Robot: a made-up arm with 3 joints. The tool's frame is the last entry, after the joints. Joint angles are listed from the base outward. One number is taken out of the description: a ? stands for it. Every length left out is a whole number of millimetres.
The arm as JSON. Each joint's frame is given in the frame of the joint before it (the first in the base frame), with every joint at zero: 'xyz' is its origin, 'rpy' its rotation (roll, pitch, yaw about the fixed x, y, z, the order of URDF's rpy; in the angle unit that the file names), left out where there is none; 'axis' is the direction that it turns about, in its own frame. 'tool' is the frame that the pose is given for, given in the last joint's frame.
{
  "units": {
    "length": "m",
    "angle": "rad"
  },
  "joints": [
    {
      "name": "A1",
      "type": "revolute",
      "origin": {
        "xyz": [
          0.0,
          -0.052,
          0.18
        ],
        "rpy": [
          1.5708,
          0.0,
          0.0
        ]
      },
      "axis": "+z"
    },
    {
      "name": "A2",
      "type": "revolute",
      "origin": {
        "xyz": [
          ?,
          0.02,
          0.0
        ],
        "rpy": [
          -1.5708,
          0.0,
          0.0
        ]
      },
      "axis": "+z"
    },
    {
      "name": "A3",
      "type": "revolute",
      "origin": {
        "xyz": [
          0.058,
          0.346,
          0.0
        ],
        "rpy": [
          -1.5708,
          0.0,
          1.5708
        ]
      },
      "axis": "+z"
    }
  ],
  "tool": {
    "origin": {
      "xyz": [
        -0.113,
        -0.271,
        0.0
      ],
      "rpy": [
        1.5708,
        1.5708,
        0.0
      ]
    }
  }
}
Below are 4 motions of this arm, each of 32 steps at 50 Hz.
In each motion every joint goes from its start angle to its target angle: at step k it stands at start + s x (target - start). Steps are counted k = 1, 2, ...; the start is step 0. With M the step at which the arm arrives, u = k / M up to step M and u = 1 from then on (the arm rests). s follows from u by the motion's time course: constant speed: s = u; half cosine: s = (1 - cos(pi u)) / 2; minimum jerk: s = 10 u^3 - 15 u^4 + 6 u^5.
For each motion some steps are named. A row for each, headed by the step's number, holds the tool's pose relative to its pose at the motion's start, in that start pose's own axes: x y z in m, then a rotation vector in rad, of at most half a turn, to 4 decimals.
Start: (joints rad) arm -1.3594 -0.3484 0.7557
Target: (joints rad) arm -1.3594 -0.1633 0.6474
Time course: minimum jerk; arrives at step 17
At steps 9, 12, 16, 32:
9: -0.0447 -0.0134 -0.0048 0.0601 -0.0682 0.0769
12: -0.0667 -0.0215 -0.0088 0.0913 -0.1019 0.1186
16: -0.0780 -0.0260 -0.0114 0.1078 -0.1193 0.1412
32: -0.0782 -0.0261 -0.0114 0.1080 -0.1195 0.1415

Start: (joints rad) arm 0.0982 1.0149 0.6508
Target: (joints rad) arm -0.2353 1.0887 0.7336
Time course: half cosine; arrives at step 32
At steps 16, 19, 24, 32:
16: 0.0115 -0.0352 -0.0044 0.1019 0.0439 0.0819
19: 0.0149 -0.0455 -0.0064 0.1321 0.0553 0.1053
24: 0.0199 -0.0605 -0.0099 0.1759 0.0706 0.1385
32: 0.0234 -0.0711 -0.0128 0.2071 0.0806 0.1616

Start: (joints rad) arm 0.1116 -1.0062 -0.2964
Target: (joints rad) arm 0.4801 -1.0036 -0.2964
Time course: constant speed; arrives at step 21
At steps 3, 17, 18, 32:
3: -0.0073 -0.0054 0.0211 0.0445 -0.0268 0.0086
17: -0.0475 -0.0435 0.1123 0.2518 -0.1523 0.0487
18: -0.0508 -0.0470 0.1182 0.2666 -0.1613 0.0516
32: -0.0608 -0.0580 0.1357 0.3111 -0.1882 0.0602

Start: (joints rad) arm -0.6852 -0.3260 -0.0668
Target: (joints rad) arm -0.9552 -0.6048 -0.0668
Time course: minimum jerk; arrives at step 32
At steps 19, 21, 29, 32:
19: 0.0819 -0.0046 -0.0676 -0.0740 0.1530 -0.1974
21: 0.0931 -0.0064 -0.0795 -0.0881 0.1753 -0.2273
29: 0.1153 -0.0113 -0.1059 -0.1205 0.2215 -0.2906
32: 0.1160 -0.0115 -0.1068 -0.1216 0.2230 -0.2926

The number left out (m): 0.194
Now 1 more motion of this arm.
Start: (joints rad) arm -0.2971 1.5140 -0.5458
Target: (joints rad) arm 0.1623 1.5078 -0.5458
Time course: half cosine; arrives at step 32
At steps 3, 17, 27, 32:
3: -0.0001 0.0021 -0.0002 -0.0099 -0.0005 0.0002
17: -0.0025 0.0517 -0.0126 -0.2518 -0.0144 0.0048
27: -0.0044 0.0859 -0.0292 -0.4315 -0.0250 0.0085
32: -0.0047 0.0907 -0.0323 -0.4586 -0.0267 0.0091

